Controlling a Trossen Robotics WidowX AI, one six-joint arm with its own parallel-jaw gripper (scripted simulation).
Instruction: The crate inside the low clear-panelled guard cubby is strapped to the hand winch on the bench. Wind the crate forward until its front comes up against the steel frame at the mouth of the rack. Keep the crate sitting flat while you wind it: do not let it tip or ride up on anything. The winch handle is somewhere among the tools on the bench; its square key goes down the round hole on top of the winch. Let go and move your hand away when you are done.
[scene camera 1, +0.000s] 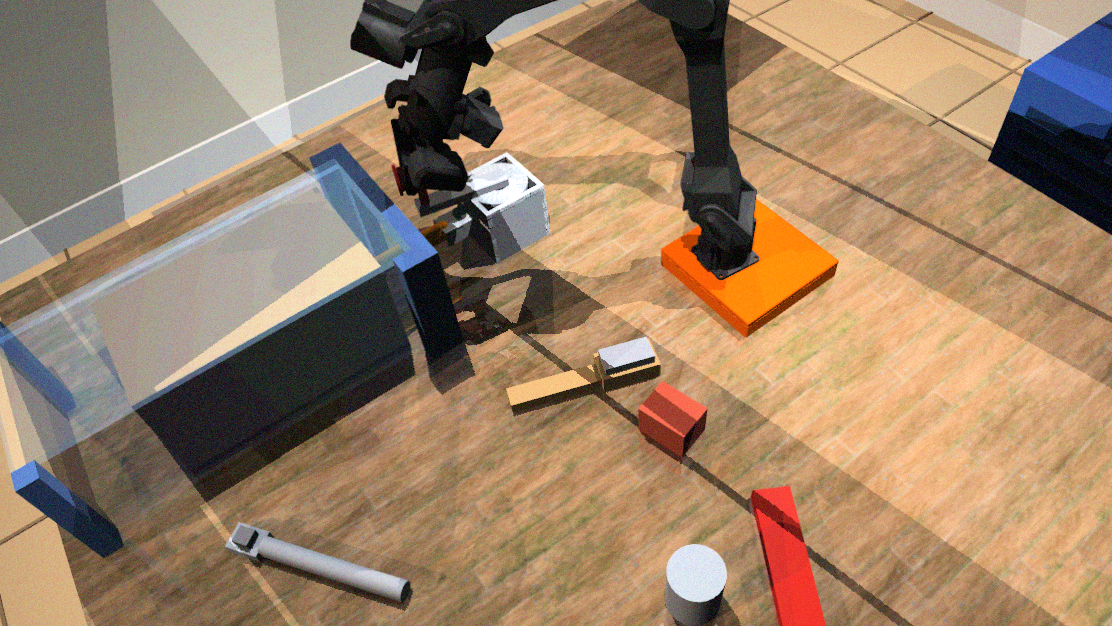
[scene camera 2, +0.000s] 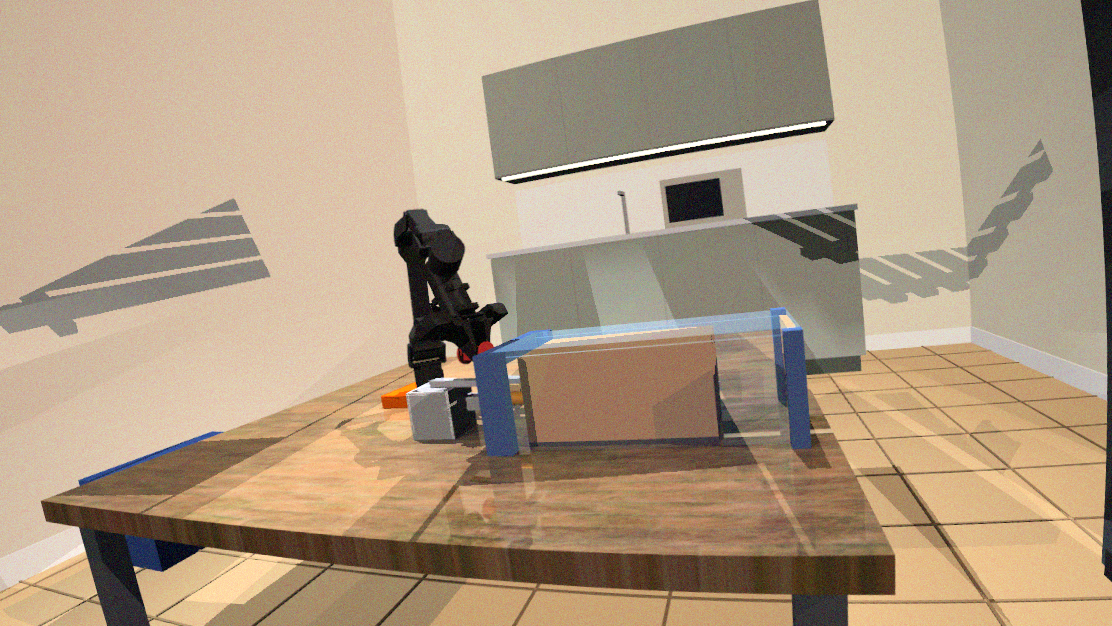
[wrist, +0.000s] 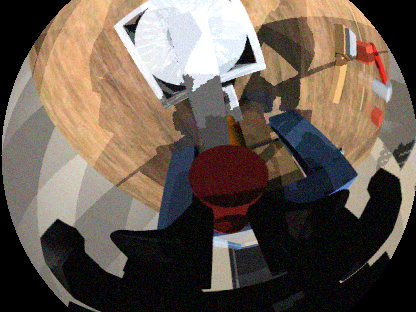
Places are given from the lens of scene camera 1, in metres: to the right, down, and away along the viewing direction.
my gripper (scene camera 1: 408, 188): -0.19, -0.16, 0.99
grey tube tool (scene camera 1: 251, 542): -0.33, 0.24, 0.82
wooden brush (scene camera 1: 617, 366): 0.07, 0.06, 0.90
red cube (scene camera 1: 674, 420): 0.13, 0.12, 0.84
grey winch (scene camera 1: 520, 217): -0.05, -0.13, 1.04
The marked spots on the grey winch and the grey tube tool are 0.52 m apart.
